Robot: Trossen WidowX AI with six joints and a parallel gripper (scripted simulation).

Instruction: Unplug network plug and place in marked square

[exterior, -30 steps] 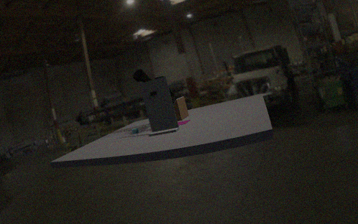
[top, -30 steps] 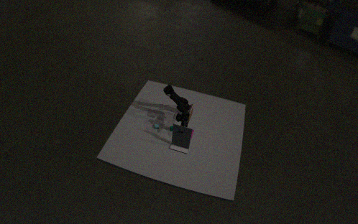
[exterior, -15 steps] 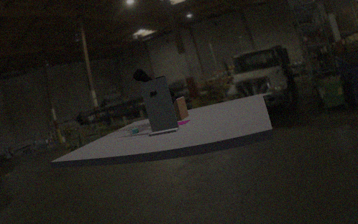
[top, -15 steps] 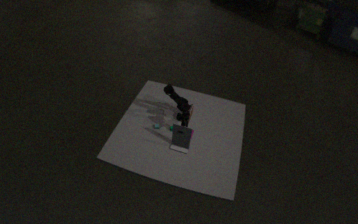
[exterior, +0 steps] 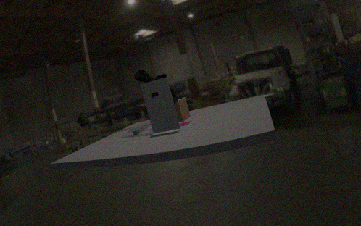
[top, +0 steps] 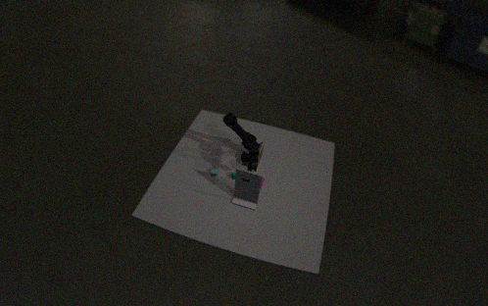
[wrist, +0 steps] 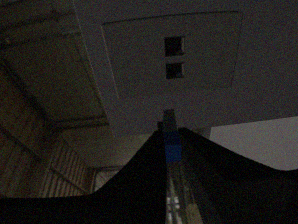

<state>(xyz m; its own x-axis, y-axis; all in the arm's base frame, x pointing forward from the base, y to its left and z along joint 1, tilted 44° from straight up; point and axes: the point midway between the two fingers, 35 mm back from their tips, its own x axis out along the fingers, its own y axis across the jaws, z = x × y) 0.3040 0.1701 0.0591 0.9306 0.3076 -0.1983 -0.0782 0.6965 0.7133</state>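
My gripper tip is now 120 mm past the marked square and 240 mm above it. The rest, counted from my gripper tip: upright panel: 90 mm ahead, 100 mm below; then plug: right at my gripper tip; then teal object: 50 mm behind, 310 mm to the right, 230 mm below.
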